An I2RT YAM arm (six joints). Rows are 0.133 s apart.
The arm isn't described. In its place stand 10 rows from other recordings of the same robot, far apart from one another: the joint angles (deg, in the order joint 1, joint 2, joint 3, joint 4, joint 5, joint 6), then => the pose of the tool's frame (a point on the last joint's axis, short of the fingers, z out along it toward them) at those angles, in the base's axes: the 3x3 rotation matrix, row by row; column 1 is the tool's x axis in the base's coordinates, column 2 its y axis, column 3 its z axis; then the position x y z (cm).
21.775, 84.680, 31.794, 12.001, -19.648, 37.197 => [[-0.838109, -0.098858, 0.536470], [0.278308, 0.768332, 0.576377], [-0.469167, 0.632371, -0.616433]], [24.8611, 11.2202, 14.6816]
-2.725, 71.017, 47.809, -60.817, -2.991, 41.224 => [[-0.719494, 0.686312, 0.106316], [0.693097, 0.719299, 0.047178], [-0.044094, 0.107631, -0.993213]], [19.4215, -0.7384, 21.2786]
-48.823, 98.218, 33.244, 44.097, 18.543, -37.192 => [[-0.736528, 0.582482, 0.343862], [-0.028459, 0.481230, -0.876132], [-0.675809, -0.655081, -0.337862]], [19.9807, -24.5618, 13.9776]
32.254, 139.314, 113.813, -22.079, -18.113, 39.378 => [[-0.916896, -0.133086, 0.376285], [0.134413, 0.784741, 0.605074], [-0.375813, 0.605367, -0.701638]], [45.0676, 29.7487, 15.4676]
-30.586, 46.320, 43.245, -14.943, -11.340, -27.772 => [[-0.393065, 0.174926, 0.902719], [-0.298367, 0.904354, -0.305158], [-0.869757, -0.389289, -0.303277]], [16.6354, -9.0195, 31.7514]
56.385, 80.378, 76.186, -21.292, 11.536, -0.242 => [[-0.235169, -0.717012, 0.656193], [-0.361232, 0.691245, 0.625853], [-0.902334, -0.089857, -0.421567]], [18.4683, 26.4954, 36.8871]
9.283, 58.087, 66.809, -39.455, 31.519, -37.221 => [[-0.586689, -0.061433, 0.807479], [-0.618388, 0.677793, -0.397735], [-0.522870, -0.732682, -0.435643]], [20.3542, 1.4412, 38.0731]
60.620, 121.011, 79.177, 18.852, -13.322, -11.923 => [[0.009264, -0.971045, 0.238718], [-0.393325, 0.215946, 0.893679], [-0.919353, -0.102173, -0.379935]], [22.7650, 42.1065, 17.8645]
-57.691, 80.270, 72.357, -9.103, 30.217, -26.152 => [[-0.575669, 0.817521, 0.016285], [0.197715, 0.158494, -0.967361], [-0.793419, -0.553660, -0.252877]], [15.9359, -28.5514, 36.8746]
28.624, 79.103, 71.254, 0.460, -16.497, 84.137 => [[-0.714364, 0.040125, 0.698623], [0.696751, 0.133481, 0.704784], [-0.064974, 0.990239, -0.123311]], [28.3268, 16.6114, 38.4814]
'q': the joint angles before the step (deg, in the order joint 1, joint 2, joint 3, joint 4, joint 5, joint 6). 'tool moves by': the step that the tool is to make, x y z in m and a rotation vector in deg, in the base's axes. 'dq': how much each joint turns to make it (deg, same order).
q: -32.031 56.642 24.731 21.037 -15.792 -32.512
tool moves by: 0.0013 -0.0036 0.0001 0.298 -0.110 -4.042
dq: -0.001 0.799 0.282 0.714 3.912 1.093
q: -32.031 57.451 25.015 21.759 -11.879 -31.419
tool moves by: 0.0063 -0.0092 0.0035 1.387 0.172 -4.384
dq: -0.560 2.695 2.264 -0.137 3.549 1.816
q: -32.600 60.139 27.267 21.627 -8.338 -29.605
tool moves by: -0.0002 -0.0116 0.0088 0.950 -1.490 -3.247
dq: -2.259 1.022 2.149 -0.166 0.668 1.791
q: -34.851 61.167 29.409 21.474 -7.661 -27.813
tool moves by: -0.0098 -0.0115 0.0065 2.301 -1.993 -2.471
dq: -3.892 -0.897 0.838 -1.101 -1.924 2.776
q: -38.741 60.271 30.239 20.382 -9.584 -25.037
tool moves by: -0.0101 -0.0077 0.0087 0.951 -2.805 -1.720
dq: -3.281 -1.437 0.533 -0.025 -1.927 2.316
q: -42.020 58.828 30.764 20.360 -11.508 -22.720
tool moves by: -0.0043 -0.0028 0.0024 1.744 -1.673 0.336
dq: -1.534 -0.493 0.106 -0.075 -2.167 2.207
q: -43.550 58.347 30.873 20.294 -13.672 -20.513
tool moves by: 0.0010 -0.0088 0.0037 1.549 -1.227 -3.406
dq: -1.050 1.649 1.477 0.477 2.098 2.295
